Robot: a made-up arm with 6 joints.
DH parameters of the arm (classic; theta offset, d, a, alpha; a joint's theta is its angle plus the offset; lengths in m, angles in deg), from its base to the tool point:
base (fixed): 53.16 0 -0.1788 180
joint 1: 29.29 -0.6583 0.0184 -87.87
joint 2: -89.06 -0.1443 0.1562 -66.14
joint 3: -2.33 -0.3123 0.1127 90
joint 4: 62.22 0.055 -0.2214 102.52
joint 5: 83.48 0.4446 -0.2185 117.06
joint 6: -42.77 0 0.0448 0
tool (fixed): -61.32 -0.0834 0 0
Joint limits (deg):
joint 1: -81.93..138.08
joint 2: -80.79..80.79
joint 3: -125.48..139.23
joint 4: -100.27..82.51
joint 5: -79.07..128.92
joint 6: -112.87..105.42
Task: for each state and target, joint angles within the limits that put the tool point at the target. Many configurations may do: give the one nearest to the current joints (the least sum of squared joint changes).
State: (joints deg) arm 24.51 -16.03 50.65 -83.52 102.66 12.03
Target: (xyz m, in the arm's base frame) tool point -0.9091 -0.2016 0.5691
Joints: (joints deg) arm -16.68 -0.19 51.66 -75.51 116.07 14.55
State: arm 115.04 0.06 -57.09 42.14 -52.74 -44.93
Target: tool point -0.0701 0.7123 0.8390
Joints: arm 130.07 -28.14 -85.03 43.64 -61.20 -42.40
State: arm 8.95 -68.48 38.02 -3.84 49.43 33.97
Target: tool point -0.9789 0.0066 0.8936
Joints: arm -9.92 -80.79 15.70 16.13 73.00 24.58
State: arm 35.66 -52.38 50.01 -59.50 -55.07 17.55
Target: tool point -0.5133 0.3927 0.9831
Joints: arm 60.66 -15.80 51.74 -72.07 -53.03 15.66
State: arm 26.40 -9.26 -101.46 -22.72 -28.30 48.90
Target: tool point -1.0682 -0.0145 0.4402
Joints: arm 8.47 -3.74 -94.36 -19.39 -33.67 54.64
